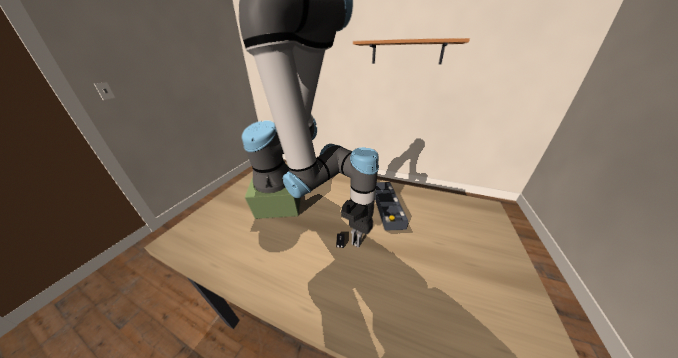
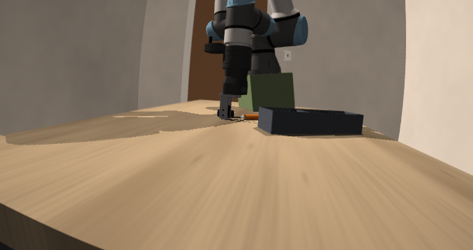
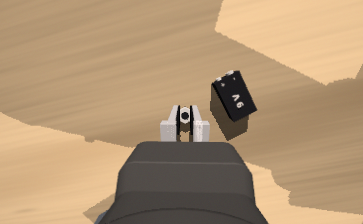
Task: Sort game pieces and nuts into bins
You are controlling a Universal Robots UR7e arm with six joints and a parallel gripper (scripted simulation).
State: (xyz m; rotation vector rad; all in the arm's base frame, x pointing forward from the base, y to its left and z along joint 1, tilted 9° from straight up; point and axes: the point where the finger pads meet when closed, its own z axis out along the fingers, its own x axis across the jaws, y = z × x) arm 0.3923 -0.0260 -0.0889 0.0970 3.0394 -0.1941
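My hand is 50 mm past the black 9V battery, 30 mm to the left of it and 10 mm above it. Also, from my hand: orange battery: 60 mm to the left, 40 mm behind, 10 mm below; hex nut: 20 mm below; black USB stick: 110 mm to the left, 20 mm below, 20 mm behind.
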